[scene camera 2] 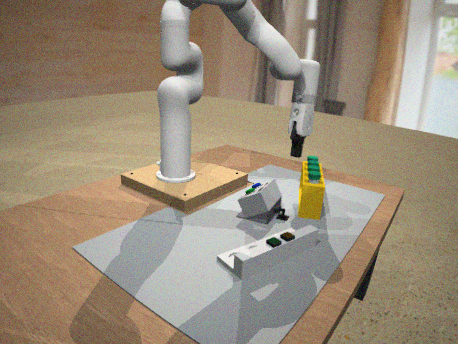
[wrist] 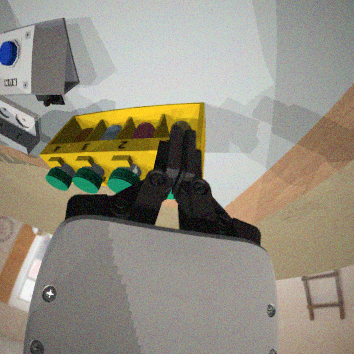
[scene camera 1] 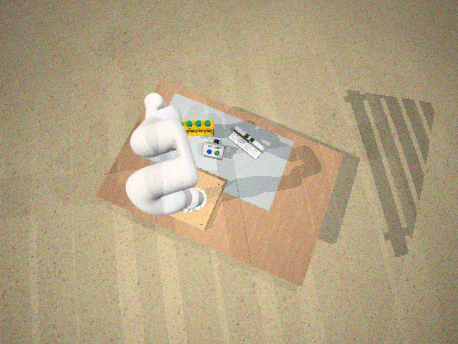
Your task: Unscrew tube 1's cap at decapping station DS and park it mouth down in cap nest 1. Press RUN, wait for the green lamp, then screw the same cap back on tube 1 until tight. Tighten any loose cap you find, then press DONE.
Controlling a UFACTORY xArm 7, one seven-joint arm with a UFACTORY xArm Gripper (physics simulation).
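Pixels of known places: gripper, fingertip midpoint: [scene camera 2: 295, 156] [wrist: 178, 141]; arm's base at its link origin: [scene camera 2: 175, 176].
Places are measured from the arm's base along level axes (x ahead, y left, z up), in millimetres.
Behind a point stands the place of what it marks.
Note:
My gripper [scene camera 2: 296, 154] {x 277, y 259, z 79 mm} [wrist: 178, 141] {x 277, y 259, z 79 mm} is shut with nothing between its fingers. It hangs above the end of the yellow rack [scene camera 2: 310, 202] {x 421, y 103, z 15 mm} [wrist: 102, 146] {x 345, y 188, z 54 mm} where tube 1 stands. Tube 1's green cap [wrist: 171, 196] {x 343, y 277, z 88 mm} is mostly hidden behind the fingers in the wrist view. Three other green caps show in a row, one of them the cap by label 2 [wrist: 123, 179] {x 342, y 225, z 87 mm}. The grey console [scene camera 1: 213, 150] {x 291, y 23, z 34 mm} [scene camera 2: 262, 199] {x 341, y -9, z 33 mm} has a blue button and a green button. The white nest strip [scene camera 1: 245, 146] {x 421, y -132, z -25 mm} [scene camera 2: 280, 252] {x 477, y -130, z -5 mm} carries a dark green square [scene camera 2: 273, 242] {x 466, y -144, z 20 mm} and a brown square [scene camera 2: 287, 236] {x 474, y -104, z 20 mm}.
A small black fixture [scene camera 1: 216, 141] {x 361, y 55, z -8 mm} [scene camera 2: 282, 215] {x 368, y 55, z -25 mm} [wrist: 51, 99] {x 366, y 62, z -20 mm} stands beside the console, between it and the rack. The rack, console and strip stand on a pale grey mat [scene camera 1: 257, 187] {x 224, y -295, z -33 mm} [scene camera 2: 165, 270] {x 331, y -310, z -33 mm}. The arm's wooden base [scene camera 1: 212, 200] {x 33, y -90, z 0 mm} [scene camera 2: 210, 187] {x 142, y 13, z 0 mm} is beside the mat.

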